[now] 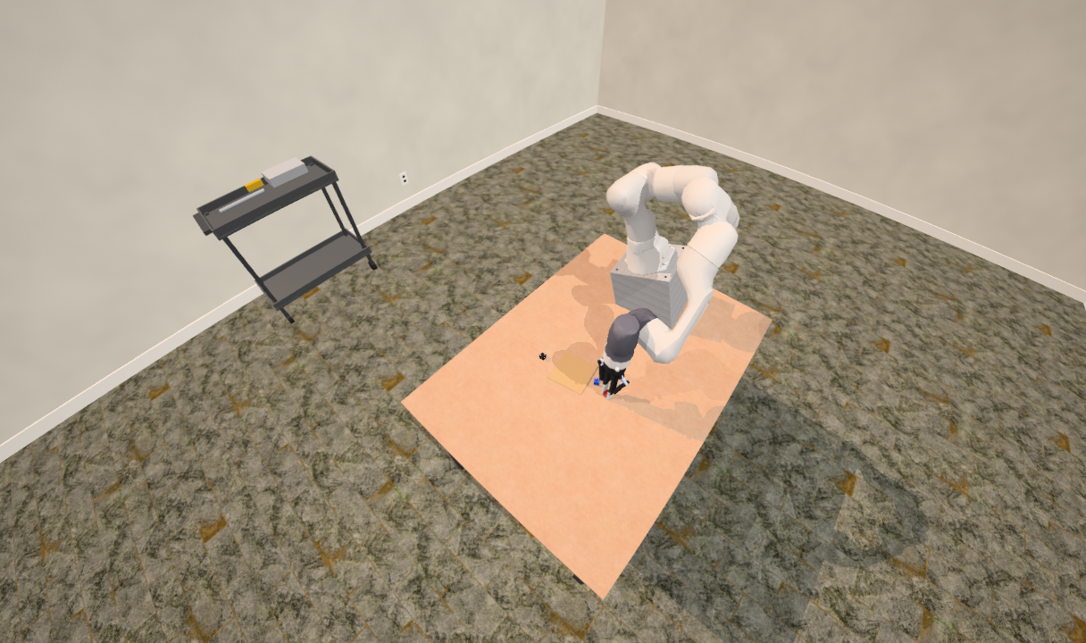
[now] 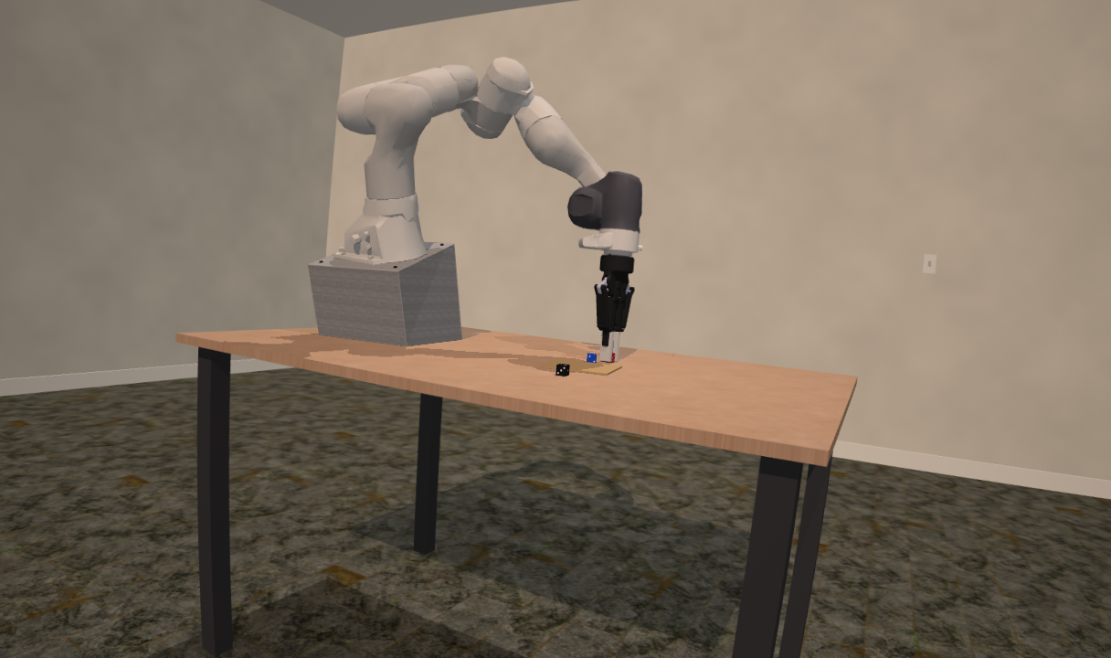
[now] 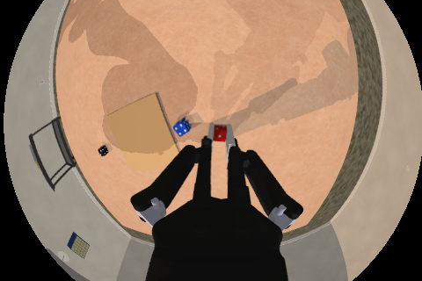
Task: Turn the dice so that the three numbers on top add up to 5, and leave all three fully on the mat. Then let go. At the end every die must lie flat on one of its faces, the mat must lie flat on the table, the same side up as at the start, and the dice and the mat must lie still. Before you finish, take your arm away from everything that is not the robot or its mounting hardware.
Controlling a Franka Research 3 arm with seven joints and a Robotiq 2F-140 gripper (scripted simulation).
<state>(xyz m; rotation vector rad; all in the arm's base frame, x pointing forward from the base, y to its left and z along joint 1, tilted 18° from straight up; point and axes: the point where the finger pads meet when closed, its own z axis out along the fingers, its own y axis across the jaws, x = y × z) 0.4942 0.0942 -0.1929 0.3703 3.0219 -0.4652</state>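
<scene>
Right now the tan mat is 150 mm to the right of my hand and 30 mm below it. From my hand the other things lie so: blue die 60 mm to the right, 30 mm below, 20 mm behind; black die 290 mm to the right, 30 mm below, 10 mm ahead; red die 30 mm below.
</scene>
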